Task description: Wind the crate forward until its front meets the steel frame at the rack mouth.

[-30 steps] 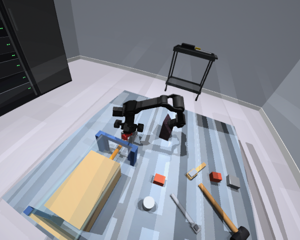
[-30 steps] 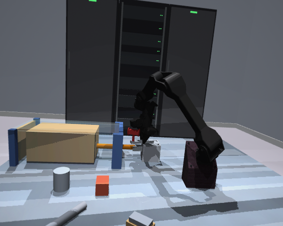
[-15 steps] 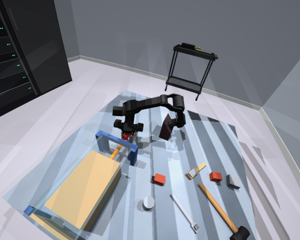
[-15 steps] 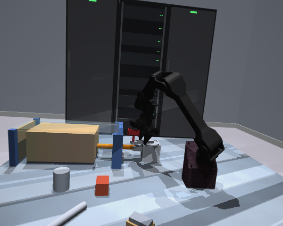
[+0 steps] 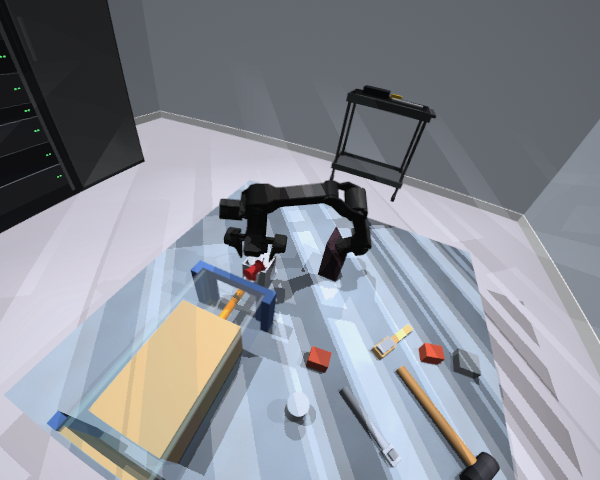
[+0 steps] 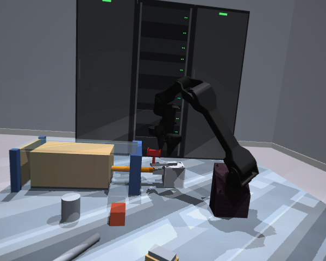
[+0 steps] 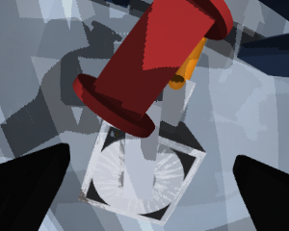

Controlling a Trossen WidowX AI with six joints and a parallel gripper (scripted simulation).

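My gripper tip is 40 mm short of the red knob, 20 mm to the right of it and 10 mm above it. Also, from my gripper tip: crank handle: 40 mm below, 10 mm to the left, 10 mm ahead; then grey winch: 110 mm below, 60 mm behind, 20 mm to the right; then frame: 110 mm ahead, 40 mm below.
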